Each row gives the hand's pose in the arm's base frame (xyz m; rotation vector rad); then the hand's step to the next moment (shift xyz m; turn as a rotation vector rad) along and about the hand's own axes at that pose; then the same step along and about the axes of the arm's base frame.
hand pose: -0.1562 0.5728 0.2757 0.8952 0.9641 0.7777
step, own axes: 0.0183 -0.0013 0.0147 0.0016 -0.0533 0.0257
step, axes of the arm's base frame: 0.0205 0.0111 -0.0032 0.0324 -0.0283 -0.0407
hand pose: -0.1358 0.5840 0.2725 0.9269 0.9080 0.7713
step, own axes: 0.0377 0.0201 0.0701 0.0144 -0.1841 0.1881
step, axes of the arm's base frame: 0.0751 0.0176 0.0281 0.2044 -0.1225 -0.1127
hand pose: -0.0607 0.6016 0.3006 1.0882 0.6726 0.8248
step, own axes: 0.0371 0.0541 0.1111 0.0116 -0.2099 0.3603
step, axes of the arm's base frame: 0.0968 -0.0101 0.0847 0.3485 -0.2146 -0.0804
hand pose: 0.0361 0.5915 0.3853 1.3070 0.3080 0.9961
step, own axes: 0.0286 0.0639 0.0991 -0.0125 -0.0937 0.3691
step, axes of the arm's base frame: 0.0576 -0.0477 0.0956 0.2904 -0.2459 0.0187
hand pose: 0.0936 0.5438 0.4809 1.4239 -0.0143 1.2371
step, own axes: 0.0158 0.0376 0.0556 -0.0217 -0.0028 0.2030
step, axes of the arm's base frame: 0.0188 -0.0422 0.0512 0.1225 -0.1595 0.0352
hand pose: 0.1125 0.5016 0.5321 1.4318 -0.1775 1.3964
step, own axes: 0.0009 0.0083 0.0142 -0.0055 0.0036 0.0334
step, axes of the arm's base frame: 0.0032 -0.0134 0.0091 0.0167 -0.0290 0.0065
